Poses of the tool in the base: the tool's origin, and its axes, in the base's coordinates. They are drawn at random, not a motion.
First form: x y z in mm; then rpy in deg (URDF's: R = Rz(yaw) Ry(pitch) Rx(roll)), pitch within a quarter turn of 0, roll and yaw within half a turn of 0.
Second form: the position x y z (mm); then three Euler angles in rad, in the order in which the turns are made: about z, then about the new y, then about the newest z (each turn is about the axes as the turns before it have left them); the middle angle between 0 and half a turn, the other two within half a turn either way. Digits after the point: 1 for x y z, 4 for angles.
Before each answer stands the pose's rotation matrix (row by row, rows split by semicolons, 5 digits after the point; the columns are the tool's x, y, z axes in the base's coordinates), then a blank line. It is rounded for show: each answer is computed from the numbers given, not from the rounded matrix.
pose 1, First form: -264.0, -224.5, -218.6, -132.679, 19.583, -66.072
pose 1, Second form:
0.38213 -0.71957 0.57983; -0.86118 -0.04972 0.50586; -0.33517 -0.69264 -0.63868

-264.0, -224.5, -218.6, 0.7174, 2.2636, -1.1201
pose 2, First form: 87.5, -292.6, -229.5, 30.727, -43.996, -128.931
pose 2, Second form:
-0.45205 0.89171 -0.02226; -0.55961 -0.26408 0.78555; 0.69461 0.36757 0.61839

87.5, -292.6, -229.5, 1.5991, 0.9041, 2.6549
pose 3, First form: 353.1, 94.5, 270.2, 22.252, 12.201, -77.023
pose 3, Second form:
0.21949 0.91986 -0.32509; -0.95245 0.12985 -0.27564; -0.21134 0.37013 0.90462

353.1, 94.5, 270.2, -2.4383, 0.4403, 1.0520
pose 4, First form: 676.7, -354.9, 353.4, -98.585, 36.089, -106.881
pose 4, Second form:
-0.23466 0.02629 0.97172; -0.77328 0.60069 -0.20299; -0.58904 -0.79905 -0.12063

676.7, -354.9, 353.4, -0.2059, 1.6917, -0.9356
